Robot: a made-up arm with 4 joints.
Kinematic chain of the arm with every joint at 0, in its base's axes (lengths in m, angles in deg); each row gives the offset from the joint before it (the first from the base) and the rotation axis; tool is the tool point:
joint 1: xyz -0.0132 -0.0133 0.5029 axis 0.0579 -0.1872 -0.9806
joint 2: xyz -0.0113 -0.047 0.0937 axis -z
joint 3: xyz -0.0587 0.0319 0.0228 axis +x
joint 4: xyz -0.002 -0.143 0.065 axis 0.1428 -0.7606 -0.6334
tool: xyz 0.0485 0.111 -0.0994
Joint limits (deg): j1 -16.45..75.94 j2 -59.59..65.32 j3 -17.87..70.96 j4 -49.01..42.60
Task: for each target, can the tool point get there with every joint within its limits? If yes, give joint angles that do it. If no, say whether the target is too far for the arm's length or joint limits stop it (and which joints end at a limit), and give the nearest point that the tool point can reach.
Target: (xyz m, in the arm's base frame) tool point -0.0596 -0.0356 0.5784
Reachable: yes | joints 50.56 -4.07 17.01 8.36
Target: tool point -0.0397 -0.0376 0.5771
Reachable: yes | joints 36.95 -10.53 35.65 11.10
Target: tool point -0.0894 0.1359 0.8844
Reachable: no: joint limits stop it (at a limit: joint 1, joint 2, joint 3, joint 4) | nearest point -0.0357 -0.0441 0.6717 | short by 0.284 m
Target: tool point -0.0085 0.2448 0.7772
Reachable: no: joint limits stop it (at a limit: joint 1, joint 3, joint 4) | nearest point -0.0192 0.1213 0.5910 | short by 0.224 m
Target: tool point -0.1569 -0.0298 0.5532
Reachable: yes | joints 12.92 -21.92 58.41 -38.54
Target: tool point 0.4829 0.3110 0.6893
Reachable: no: too far | nearest point 0.0551 0.0611 0.5675 | short by 0.510 m
